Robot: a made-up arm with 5 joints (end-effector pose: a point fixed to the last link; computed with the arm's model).
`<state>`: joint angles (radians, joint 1 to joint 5).
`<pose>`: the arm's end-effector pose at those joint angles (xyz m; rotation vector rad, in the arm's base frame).
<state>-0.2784 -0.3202 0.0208 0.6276 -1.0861</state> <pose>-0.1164 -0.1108 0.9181 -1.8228 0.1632 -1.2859</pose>
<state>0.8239 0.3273 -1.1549 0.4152 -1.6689</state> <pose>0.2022 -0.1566 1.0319 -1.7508 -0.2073 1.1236</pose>
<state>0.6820 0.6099 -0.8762 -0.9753 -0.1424</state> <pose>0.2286 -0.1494 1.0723 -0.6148 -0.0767 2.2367</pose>
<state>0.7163 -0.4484 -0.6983 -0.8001 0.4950</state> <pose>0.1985 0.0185 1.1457 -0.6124 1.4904 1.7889</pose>
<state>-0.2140 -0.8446 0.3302 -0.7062 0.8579</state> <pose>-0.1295 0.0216 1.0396 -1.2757 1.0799 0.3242</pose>
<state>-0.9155 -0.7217 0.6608 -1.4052 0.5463</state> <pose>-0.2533 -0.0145 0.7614 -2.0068 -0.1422 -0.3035</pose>
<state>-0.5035 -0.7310 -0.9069 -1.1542 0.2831</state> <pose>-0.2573 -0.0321 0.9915 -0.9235 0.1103 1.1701</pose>
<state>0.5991 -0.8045 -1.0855 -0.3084 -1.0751</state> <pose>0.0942 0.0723 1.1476 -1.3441 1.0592 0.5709</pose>
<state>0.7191 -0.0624 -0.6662 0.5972 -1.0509</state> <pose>0.1353 -0.0881 1.0699 -2.2466 0.7053 0.6062</pose>
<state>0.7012 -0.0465 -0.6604 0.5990 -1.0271</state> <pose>0.1315 -0.0906 1.0686 -2.2375 0.7042 0.5899</pose>
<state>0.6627 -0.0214 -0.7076 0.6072 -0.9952</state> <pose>0.1219 -0.0955 1.0709 -2.2182 0.7202 0.6150</pose>
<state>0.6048 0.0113 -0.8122 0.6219 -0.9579</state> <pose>0.1070 -0.1028 1.0767 -2.1938 0.7518 0.6874</pose>
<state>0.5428 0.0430 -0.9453 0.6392 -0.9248</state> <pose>0.0912 -0.1110 1.0835 -2.1745 0.7877 0.7867</pose>
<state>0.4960 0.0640 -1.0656 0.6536 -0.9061</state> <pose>0.0796 -0.1173 1.0896 -2.1637 0.8173 0.8821</pose>
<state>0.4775 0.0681 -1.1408 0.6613 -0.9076</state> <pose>0.0749 -0.1199 1.0941 -2.1581 0.8350 0.9483</pose>
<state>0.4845 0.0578 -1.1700 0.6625 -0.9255</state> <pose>0.0762 -0.1189 1.0974 -2.1545 0.8423 0.9826</pose>
